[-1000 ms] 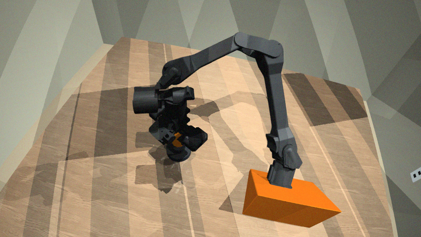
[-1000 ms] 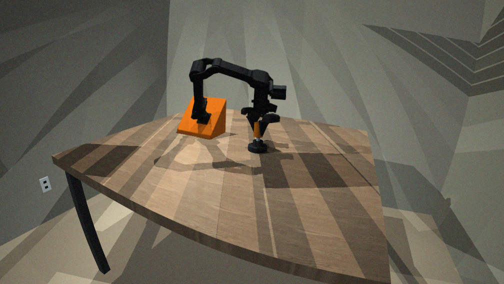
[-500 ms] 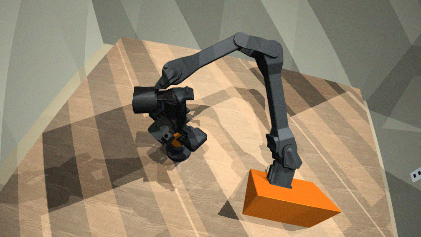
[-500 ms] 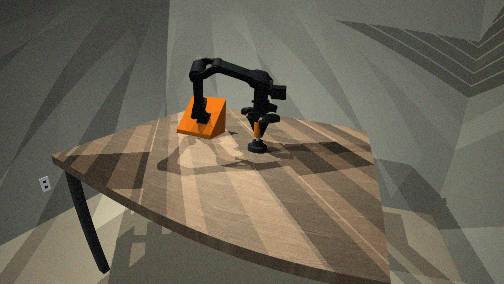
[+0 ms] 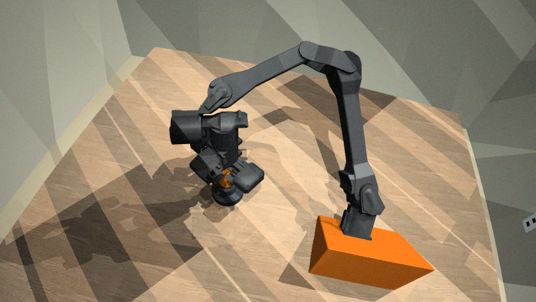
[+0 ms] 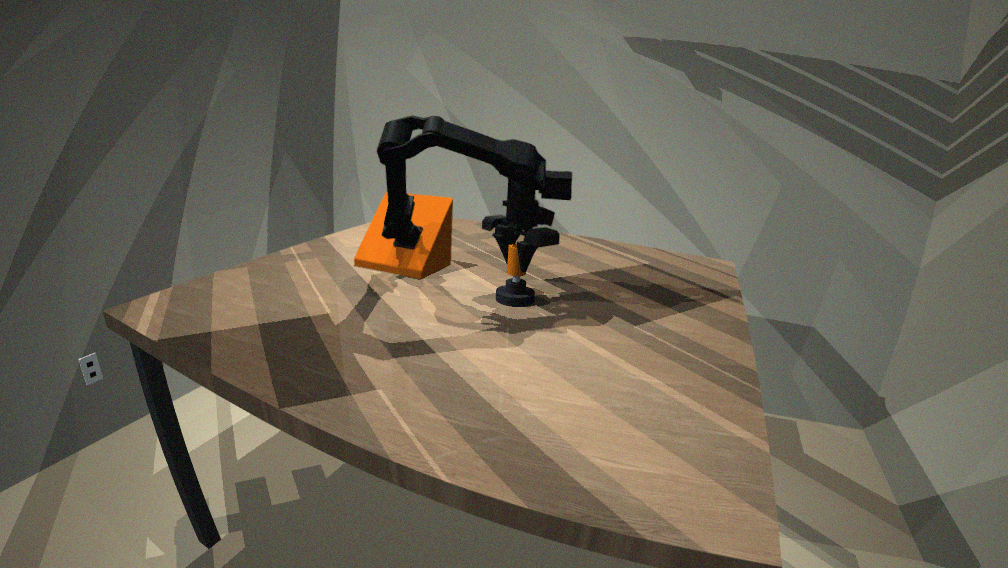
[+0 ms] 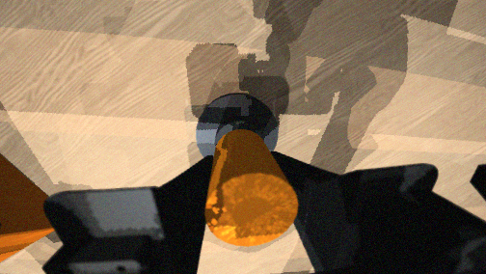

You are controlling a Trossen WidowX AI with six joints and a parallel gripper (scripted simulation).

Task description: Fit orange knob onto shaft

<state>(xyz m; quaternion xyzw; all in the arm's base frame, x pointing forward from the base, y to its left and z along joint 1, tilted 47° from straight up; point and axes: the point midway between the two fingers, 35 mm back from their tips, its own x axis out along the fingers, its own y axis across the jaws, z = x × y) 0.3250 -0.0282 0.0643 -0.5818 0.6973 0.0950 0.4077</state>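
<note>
The orange knob is 30 mm above my gripper tip. Round my gripper tip: round pedestal (40 mm below).
</note>
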